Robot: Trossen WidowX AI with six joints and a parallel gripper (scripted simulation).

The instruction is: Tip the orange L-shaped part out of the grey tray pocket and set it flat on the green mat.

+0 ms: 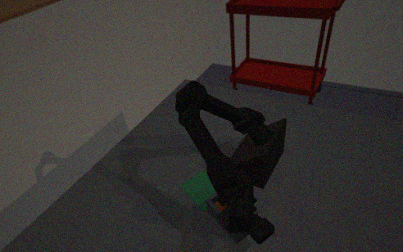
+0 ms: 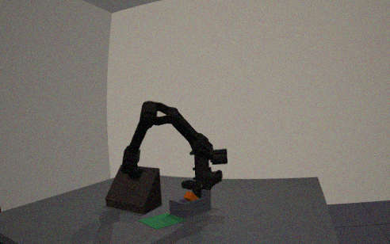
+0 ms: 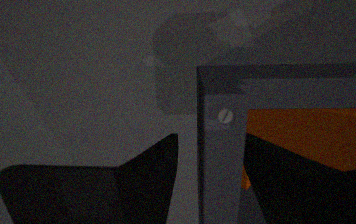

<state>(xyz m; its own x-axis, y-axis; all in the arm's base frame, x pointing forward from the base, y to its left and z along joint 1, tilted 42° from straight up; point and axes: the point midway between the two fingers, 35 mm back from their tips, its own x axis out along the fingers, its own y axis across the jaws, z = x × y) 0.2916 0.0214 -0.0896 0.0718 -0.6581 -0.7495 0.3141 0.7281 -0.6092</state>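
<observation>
The orange L-shaped part is 4 cm to the right of my gripper tip and 2 cm behind it. From my gripper tip the other things lie so: green mat (21 cm to the right, 8 cm behind, 5 cm below).
</observation>
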